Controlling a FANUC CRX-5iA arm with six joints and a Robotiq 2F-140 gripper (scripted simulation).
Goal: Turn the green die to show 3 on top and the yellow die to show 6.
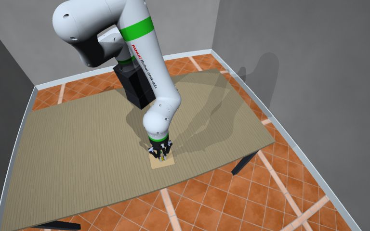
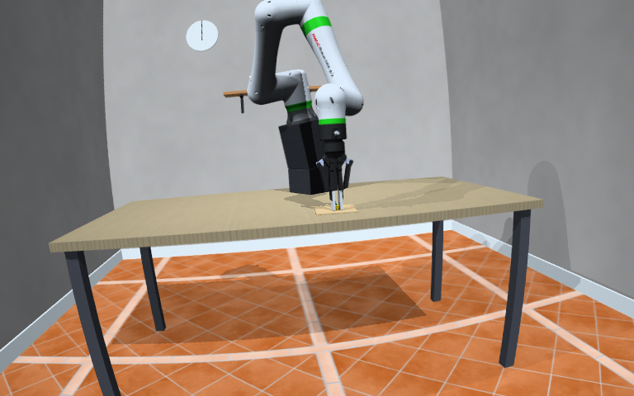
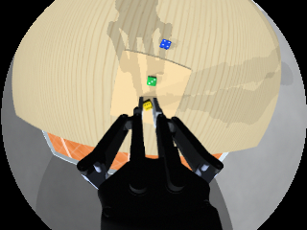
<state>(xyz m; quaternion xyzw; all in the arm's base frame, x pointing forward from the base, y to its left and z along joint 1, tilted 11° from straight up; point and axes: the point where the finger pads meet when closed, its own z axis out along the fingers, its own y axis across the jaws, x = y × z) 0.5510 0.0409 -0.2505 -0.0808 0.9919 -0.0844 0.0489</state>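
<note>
The yellow die is 30 mm below my hand. From my hand the other things lie so: tan mat (40 mm below, 20 mm behind); blue die (120 mm behind, 30 mm below); green die (50 mm behind, 30 mm below).
</note>
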